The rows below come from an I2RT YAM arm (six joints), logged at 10 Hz.
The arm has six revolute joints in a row. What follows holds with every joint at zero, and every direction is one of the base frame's.
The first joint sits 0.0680 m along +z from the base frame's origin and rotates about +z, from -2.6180 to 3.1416 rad.
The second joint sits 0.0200 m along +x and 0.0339 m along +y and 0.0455 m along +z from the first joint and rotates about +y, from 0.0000 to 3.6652 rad.
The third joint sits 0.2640 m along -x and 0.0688 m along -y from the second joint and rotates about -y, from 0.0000 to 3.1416 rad.
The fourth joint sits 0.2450 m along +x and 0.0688 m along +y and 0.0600 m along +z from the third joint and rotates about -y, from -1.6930 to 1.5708 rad.
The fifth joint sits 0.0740 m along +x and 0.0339 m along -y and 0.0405 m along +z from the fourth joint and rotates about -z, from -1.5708 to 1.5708 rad.
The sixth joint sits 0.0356 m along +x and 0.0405 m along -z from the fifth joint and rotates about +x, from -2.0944 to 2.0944 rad.
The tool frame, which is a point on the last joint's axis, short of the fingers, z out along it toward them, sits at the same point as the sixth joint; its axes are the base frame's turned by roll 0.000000, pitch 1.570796 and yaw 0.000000 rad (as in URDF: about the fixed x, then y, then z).
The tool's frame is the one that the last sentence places.
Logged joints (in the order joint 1, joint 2, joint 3, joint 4, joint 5, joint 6), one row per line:
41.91, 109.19, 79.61, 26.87, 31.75, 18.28
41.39, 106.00, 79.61, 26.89, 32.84, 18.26
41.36, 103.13, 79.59, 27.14, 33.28, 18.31
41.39, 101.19, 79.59, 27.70, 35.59, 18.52
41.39, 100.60, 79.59, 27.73, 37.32, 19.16
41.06, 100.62, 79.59, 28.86, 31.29, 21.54
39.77, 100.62, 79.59, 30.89, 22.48, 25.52
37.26, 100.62, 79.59, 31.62, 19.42, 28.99
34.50, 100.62, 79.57, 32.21, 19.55, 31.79
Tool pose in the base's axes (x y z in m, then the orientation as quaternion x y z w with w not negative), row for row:
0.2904, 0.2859, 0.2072, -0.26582, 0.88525, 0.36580, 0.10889
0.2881, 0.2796, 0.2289, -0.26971, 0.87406, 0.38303, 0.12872
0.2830, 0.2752, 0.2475, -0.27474, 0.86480, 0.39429, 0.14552
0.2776, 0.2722, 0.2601, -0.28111, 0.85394, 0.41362, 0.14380
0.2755, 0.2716, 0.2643, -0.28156, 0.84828, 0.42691, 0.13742
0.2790, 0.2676, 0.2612, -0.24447, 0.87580, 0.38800, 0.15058
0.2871, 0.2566, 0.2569, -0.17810, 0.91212, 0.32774, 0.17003
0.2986, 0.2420, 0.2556, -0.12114, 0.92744, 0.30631, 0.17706
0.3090, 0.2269, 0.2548, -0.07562, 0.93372, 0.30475, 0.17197
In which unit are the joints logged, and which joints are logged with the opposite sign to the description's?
The joints are logged in degrees. Opposite sign: joint 4, joint 5.
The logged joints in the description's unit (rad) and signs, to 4 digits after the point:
0.7315, 1.9057, 1.3895, -0.4690, -0.5541, 0.3190
0.7224, 1.8500, 1.3895, -0.4693, -0.5732, 0.3187
0.7219, 1.8000, 1.3891, -0.4737, -0.5808, 0.3196
0.7224, 1.7661, 1.3891, -0.4835, -0.6212, 0.3232
0.7224, 1.7558, 1.3891, -0.4840, -0.6514, 0.3344
0.7166, 1.7562, 1.3891, -0.5037, -0.5461, 0.3759
0.6941, 1.7562, 1.3891, -0.5391, -0.3924, 0.4454
0.6503, 1.7562, 1.3891, -0.5519, -0.3389, 0.5060
0.6021, 1.7562, 1.3888, -0.5622, -0.3412, 0.5548

